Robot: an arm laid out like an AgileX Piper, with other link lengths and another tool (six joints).
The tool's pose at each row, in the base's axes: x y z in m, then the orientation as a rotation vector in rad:
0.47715 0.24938 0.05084 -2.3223 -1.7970 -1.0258
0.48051 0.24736 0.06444 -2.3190 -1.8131 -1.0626
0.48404 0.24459 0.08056 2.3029 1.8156 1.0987
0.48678 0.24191 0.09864 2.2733 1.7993 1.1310
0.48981 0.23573 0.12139 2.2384 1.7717 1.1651
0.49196 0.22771 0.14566 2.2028 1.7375 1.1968
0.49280 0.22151 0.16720 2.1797 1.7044 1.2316
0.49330 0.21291 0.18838 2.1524 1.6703 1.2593
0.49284 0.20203 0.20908 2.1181 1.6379 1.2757
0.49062 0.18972 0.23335 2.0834 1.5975 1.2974
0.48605 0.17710 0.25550 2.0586 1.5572 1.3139
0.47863 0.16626 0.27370 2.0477 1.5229 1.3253
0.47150 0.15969 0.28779 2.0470 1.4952 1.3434
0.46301 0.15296 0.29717 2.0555 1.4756 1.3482
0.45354 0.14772 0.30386 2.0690 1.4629 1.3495
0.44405 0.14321 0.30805 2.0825 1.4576 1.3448
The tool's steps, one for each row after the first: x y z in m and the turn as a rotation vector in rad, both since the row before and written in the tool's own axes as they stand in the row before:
0.00561 0.00847 -0.00986 -0.0243 0.0071 -0.0155
0.00620 0.01015 -0.01176 -0.0291 0.0078 -0.0148
0.00715 0.01069 -0.01327 -0.0302 0.0106 -0.0101
0.00661 0.01462 -0.01753 -0.0404 0.0077 -0.0100
0.00575 0.01602 -0.01919 -0.0447 0.0045 -0.0088
0.00579 0.01385 -0.01667 -0.0374 0.0097 -0.0001
0.00370 0.01488 -0.01697 -0.0395 0.0046 -0.0035
0.00149 0.01542 -0.01752 -0.0411 -0.0028 -0.0107
0.00183 0.01757 -0.02082 -0.0471 -0.0013 -0.0073
0.00027 0.01575 -0.02056 -0.0413 -0.0037 -0.0016
-0.00036 0.01146 -0.01930 -0.0293 -0.0042 0.0050
0.00123 0.00769 -0.01523 -0.0197 0.0033 0.0121
-0.00123 0.00406 -0.01369 -0.0084 -0.0031 0.0123
-0.00141 0.00115 -0.01259 -0.0008 -0.0031 0.0127
-0.00214 -0.00083 -0.01108 0.0044 -0.0049 0.0089

